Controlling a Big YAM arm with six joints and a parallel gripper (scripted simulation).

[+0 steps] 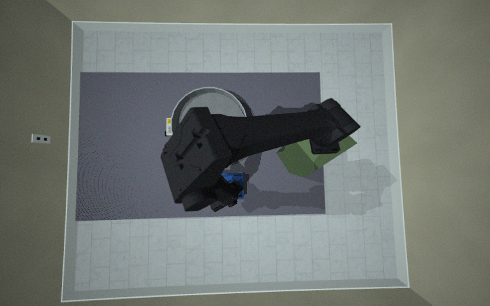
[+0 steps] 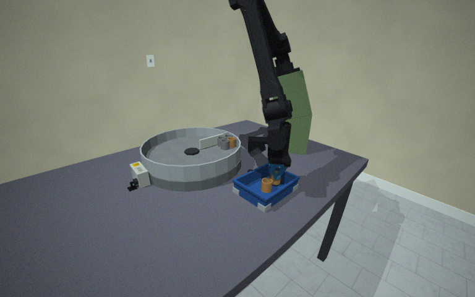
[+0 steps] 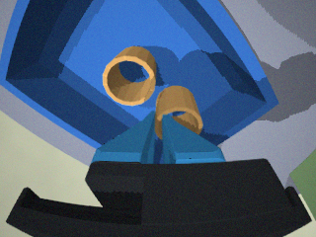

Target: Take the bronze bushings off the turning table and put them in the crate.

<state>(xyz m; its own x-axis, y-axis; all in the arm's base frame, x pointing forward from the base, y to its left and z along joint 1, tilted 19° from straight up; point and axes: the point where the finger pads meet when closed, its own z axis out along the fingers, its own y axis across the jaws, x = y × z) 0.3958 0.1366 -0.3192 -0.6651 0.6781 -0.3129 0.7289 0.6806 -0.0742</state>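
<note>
Right now the blue crate is 40 mm ahead of my hand, 10 mm to the right of it and 20 mm below it. Also, from my hand: grey turning table: 110 mm ahead, 360 mm to the right, 10 mm above.
</note>
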